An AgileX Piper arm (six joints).
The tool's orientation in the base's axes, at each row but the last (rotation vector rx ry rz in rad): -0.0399, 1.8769, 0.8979; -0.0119, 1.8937, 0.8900; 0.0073, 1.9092, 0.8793; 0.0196, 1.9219, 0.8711
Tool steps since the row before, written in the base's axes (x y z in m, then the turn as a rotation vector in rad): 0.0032, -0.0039, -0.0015, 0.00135, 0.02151, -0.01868; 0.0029, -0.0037, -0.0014, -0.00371, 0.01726, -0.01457; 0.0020, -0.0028, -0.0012, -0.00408, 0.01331, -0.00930; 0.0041, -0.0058, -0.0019, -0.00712, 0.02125, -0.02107
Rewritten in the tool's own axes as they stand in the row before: -0.0017, -0.0049, 0.0005, 0.02182, 0.00449, 0.01781; -0.0017, -0.0046, 0.0004, 0.01957, 0.00565, 0.01045; -0.0011, -0.0035, 0.0003, 0.01419, 0.00590, 0.00663; -0.0028, -0.0068, 0.0005, 0.02780, 0.00604, 0.01171
